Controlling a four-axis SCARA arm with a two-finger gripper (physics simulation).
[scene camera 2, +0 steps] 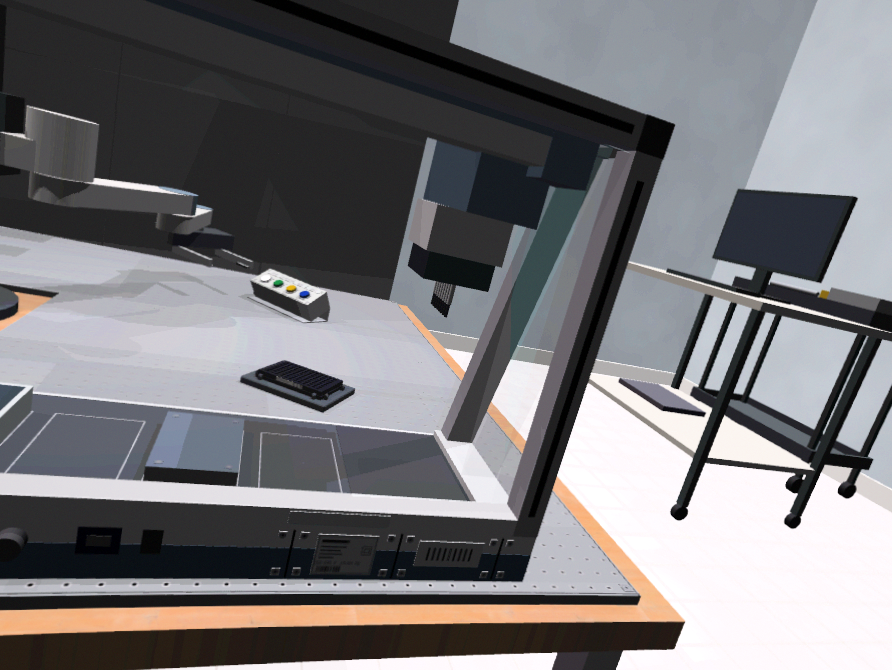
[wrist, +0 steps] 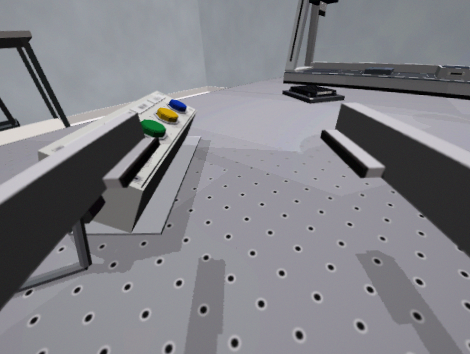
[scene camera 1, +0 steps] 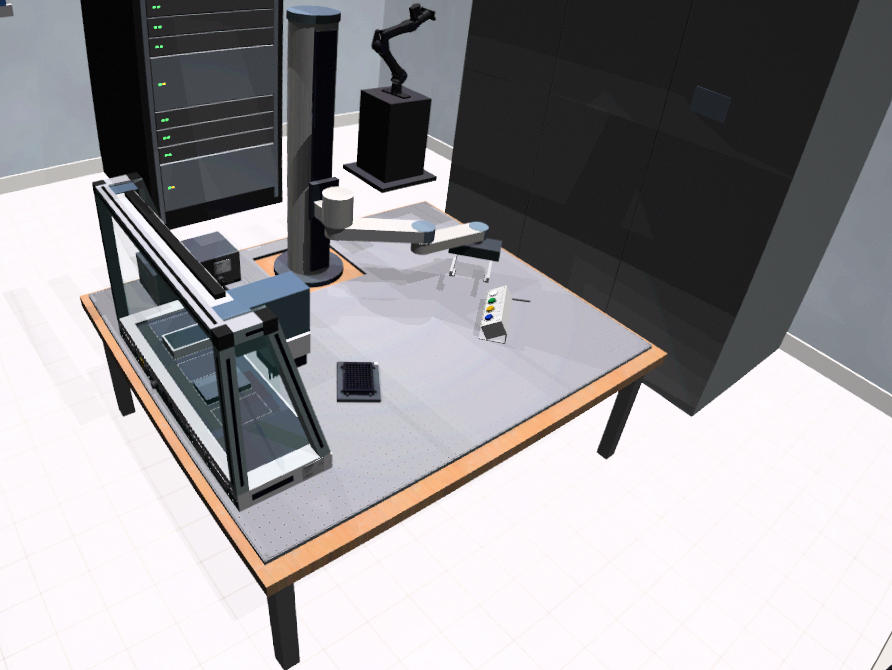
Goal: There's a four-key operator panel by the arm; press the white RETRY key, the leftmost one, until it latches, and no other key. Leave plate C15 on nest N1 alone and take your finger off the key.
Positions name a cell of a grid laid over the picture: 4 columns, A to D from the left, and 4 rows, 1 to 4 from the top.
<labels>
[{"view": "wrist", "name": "my gripper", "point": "C2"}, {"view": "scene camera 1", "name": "my gripper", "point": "C2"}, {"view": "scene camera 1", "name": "black flat tray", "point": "B3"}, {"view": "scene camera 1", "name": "button box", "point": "C2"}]
</labels>
